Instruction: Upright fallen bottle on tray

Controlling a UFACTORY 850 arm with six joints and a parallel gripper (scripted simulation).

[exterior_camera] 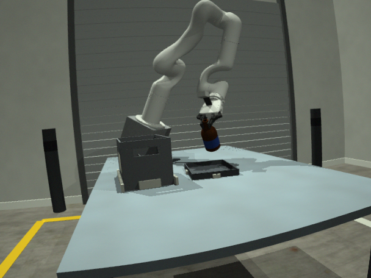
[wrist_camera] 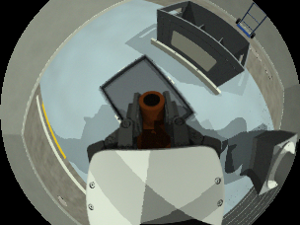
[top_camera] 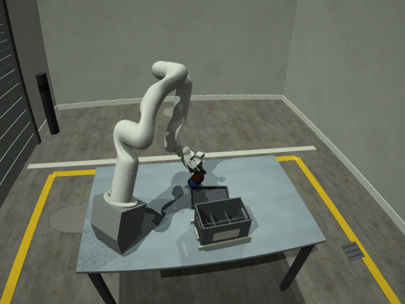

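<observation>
Now: the bottle 5 cm below my hand, 2 cm to the left of it and 2 cm behind it. From my hand the other things lie so: crate: 31 cm to the right, 12 cm below, 7 cm ahead; tray: 20 cm below, 6 cm ahead, 2 cm to the right.
</observation>
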